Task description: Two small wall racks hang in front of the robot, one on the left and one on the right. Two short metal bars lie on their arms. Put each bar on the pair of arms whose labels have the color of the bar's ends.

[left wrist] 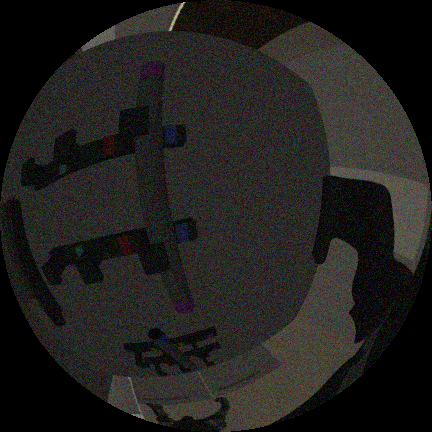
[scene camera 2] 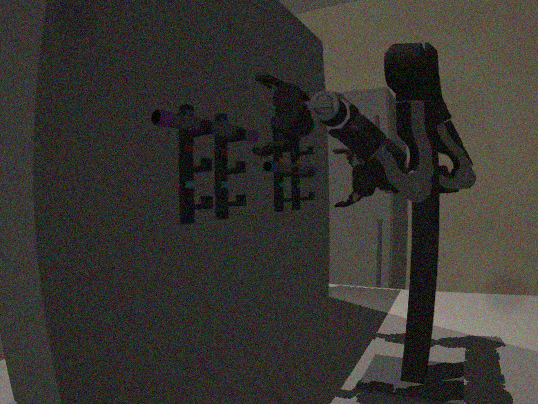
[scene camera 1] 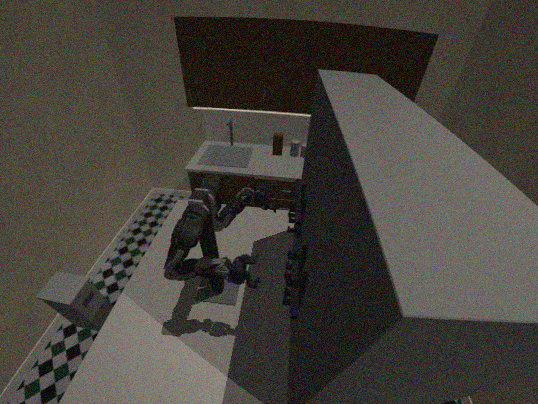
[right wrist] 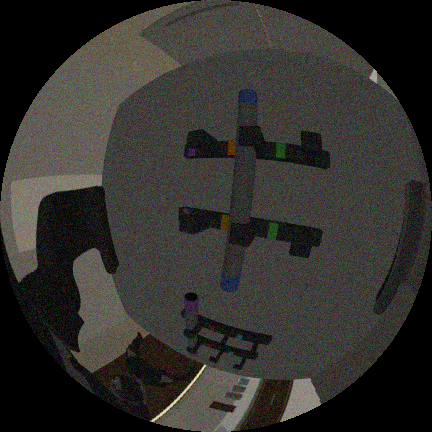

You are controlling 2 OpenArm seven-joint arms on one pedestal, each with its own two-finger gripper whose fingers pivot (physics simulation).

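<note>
The left rack [scene camera 2: 186, 207] [left wrist: 97, 251] has blue, red and teal labels from top to bottom. The purple-ended bar [scene camera 2: 167, 118] [left wrist: 150, 180] [right wrist: 191, 302] lies across its top pair of arms, by the blue labels. The right rack [scene camera 2: 278, 202] [right wrist: 297, 156] has purple, orange and green labels. The blue-ended bar [scene camera 2: 270, 166] [right wrist: 243, 180] lies across its middle pair, by the orange labels. My left gripper [scene camera 2: 258, 114] [left wrist: 189, 290] is open and empty, off the wall, facing the left rack. My right gripper [scene camera 2: 337, 177] [right wrist: 246, 289] is open and empty, facing the right rack.
Both racks hang on a large grey wall block [scene camera 1: 340, 220] [scene camera 2: 125, 280]. A counter [scene camera 1: 270, 171] with a sink stands beyond the robot in scene camera 1. In scene camera 2 my left gripper overlaps the upper part of the right rack. The pictures are dark and grainy.
</note>
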